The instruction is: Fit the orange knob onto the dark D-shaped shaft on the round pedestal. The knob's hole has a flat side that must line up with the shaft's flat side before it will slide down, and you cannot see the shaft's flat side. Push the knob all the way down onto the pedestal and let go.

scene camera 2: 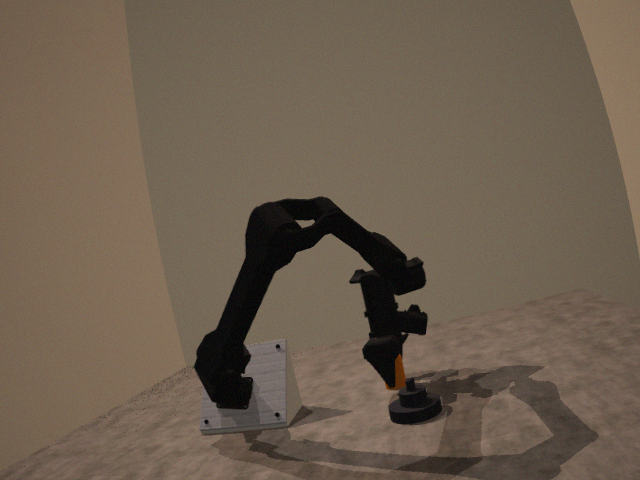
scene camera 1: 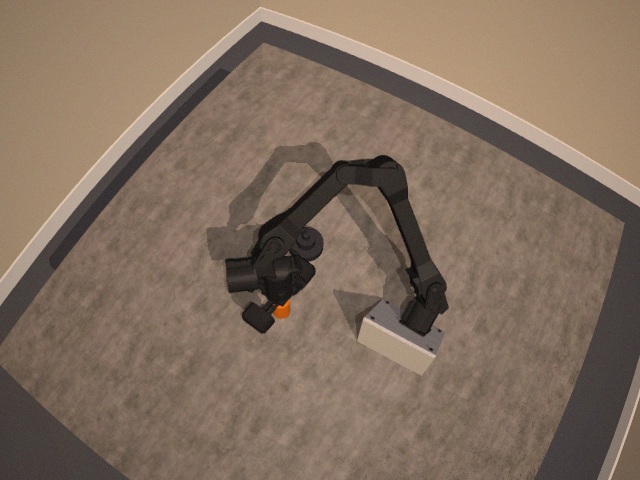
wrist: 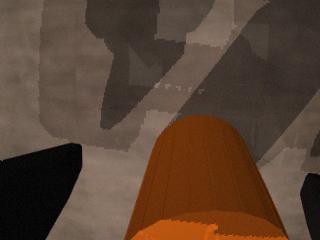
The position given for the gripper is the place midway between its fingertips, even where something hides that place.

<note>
The gripper [scene camera 2: 395, 379] is open and holds nothing. Also in view: an orange knob [wrist: 200, 173] and a dark round pedestal [scene camera 2: 414, 405].
The gripper is seen too in scene camera 1 [scene camera 1: 280, 308] and in the wrist view [wrist: 197, 173]. The dark round pedestal shows as well in scene camera 1 [scene camera 1: 309, 245].
</note>
